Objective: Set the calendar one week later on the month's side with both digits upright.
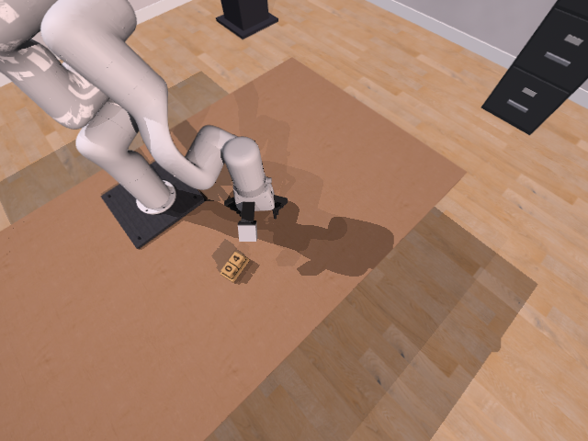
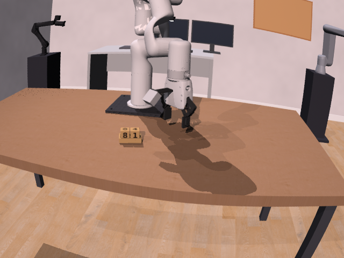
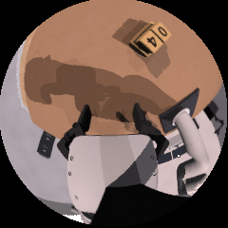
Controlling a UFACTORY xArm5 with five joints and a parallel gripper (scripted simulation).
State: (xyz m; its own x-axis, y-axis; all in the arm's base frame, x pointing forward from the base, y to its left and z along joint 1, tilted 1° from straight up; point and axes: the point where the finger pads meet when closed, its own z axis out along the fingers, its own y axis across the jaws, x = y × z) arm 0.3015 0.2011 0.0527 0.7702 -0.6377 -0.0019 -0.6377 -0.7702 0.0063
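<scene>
My hand is 6 cm short of the wooden calendar tray, 15 cm to the left of it and 6 cm above it.
</scene>
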